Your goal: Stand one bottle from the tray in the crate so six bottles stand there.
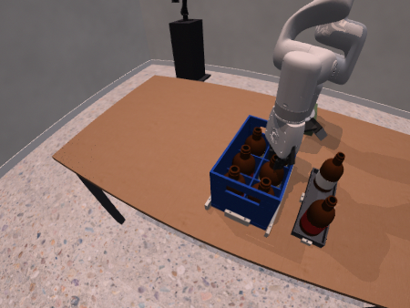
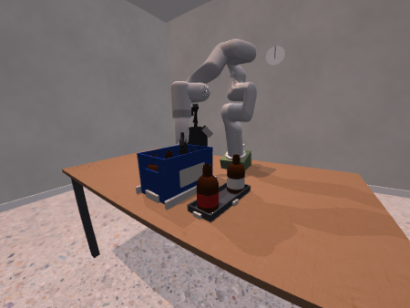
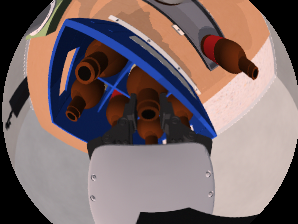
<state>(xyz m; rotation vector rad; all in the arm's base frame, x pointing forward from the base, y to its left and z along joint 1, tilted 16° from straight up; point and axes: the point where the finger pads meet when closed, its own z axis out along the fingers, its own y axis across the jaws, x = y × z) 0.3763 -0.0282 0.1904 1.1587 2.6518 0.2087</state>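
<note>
My hand is 80 mm above the blue crate and 40 mm to the left of it.
</note>
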